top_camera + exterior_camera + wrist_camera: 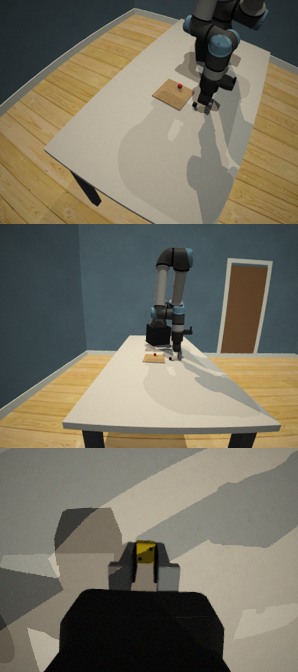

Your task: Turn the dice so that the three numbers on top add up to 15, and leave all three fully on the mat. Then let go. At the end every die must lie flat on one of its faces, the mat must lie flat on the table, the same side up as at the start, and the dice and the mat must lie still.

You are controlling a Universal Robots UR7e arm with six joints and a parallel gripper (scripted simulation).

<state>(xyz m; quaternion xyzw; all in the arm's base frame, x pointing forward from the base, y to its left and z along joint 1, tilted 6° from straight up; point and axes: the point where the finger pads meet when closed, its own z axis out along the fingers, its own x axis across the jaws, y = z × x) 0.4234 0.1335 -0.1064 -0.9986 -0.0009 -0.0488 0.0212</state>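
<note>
The yellow die lies 1 cm below my hand. Also, from my hand: black die: 6 cm to the right, 1 cm below; then red die: 6 cm behind, 16 cm to the right, 1 cm below; then brown mat: 2 cm behind, 17 cm to the right, 2 cm below.
</note>
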